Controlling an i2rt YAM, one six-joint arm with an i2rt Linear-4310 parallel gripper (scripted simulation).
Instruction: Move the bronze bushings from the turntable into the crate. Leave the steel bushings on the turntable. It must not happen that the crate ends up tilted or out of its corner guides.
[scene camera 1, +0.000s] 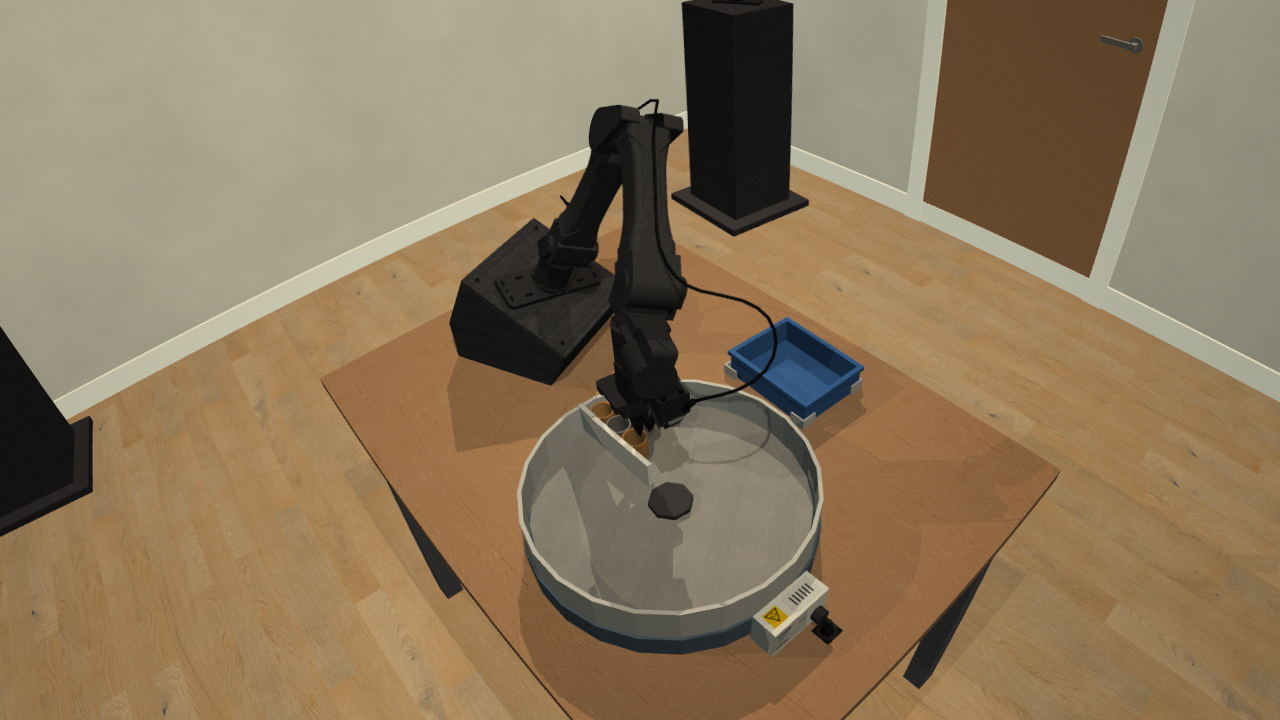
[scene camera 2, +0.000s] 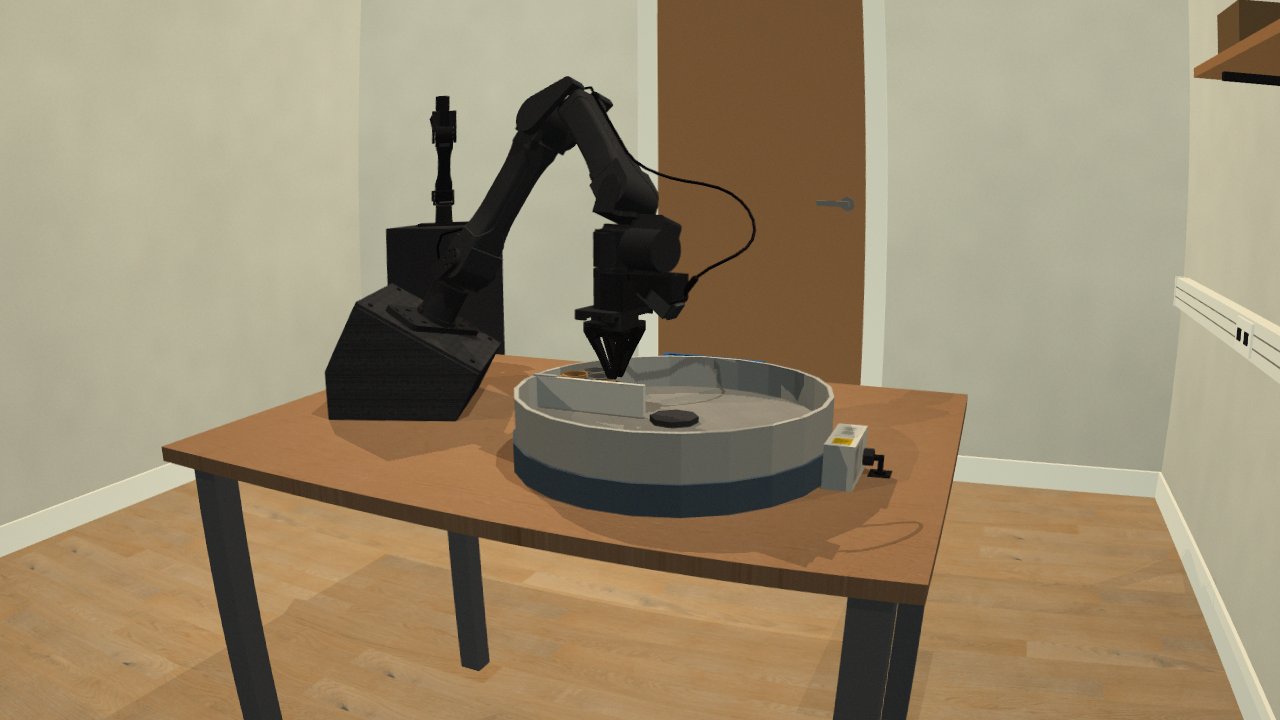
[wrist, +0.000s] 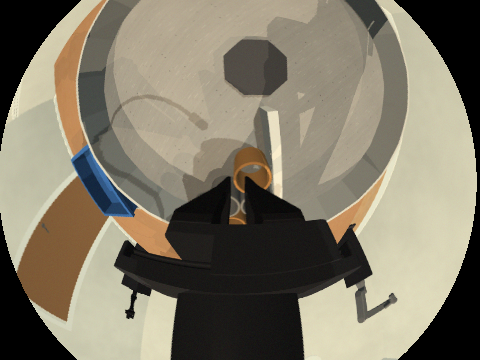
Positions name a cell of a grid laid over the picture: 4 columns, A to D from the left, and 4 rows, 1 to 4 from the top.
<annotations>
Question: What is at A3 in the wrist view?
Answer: A blue crate.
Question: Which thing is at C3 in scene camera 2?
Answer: A grey turntable.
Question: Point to a bronze bushing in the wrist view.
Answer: C2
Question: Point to a grey turntable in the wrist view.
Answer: At B2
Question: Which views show my gripper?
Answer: Scene camera 1, scene camera 2 and the wrist view: all of them.
</annotations>
